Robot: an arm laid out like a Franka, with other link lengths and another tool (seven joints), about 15 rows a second.
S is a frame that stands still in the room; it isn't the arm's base.
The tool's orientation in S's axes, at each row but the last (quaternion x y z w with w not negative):
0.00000 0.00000 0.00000 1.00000
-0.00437 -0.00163 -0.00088 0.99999
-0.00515 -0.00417 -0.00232 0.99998
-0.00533 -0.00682 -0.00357 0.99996
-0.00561 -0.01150 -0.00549 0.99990
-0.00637 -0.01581 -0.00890 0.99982
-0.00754 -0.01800 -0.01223 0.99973
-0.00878 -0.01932 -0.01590 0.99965
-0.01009 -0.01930 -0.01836 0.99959
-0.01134 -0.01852 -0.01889 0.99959
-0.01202 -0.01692 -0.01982 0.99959
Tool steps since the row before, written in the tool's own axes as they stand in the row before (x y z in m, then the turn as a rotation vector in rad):
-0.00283 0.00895 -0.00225 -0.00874 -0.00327 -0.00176
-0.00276 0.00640 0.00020 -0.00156 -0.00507 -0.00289
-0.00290 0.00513 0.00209 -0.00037 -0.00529 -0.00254
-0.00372 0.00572 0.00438 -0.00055 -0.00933 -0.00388
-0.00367 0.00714 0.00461 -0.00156 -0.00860 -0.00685
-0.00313 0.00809 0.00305 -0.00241 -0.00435 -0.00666
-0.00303 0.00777 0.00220 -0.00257 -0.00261 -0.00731
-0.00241 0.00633 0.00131 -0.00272 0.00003 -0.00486
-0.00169 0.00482 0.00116 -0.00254 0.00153 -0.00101
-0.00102 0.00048 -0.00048 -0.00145 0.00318 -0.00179
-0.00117 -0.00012 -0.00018 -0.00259 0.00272 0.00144
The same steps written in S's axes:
-0.00283 0.00895 -0.00225 -0.00874 -0.00327 -0.00176
-0.00275 0.00641 0.00014 -0.00156 -0.00509 -0.00285
-0.00289 0.00516 0.00201 -0.00037 -0.00531 -0.00249
-0.00374 0.00579 0.00427 -0.00056 -0.00937 -0.00379
-0.00370 0.00723 0.00444 -0.00150 -0.00866 -0.00679
-0.00308 0.00818 0.00285 -0.00228 -0.00439 -0.00668
-0.00291 0.00787 0.00197 -0.00237 -0.00266 -0.00736
-0.00225 0.00643 0.00111 -0.00253 0.00003 -0.00496
-0.00155 0.00490 0.00100 -0.00244 0.00160 -0.00114
-0.00098 0.00051 -0.00053 -0.00126 0.00319 -0.00191
-0.00117 -0.00008 -0.00022 -0.00253 0.00285 0.00129

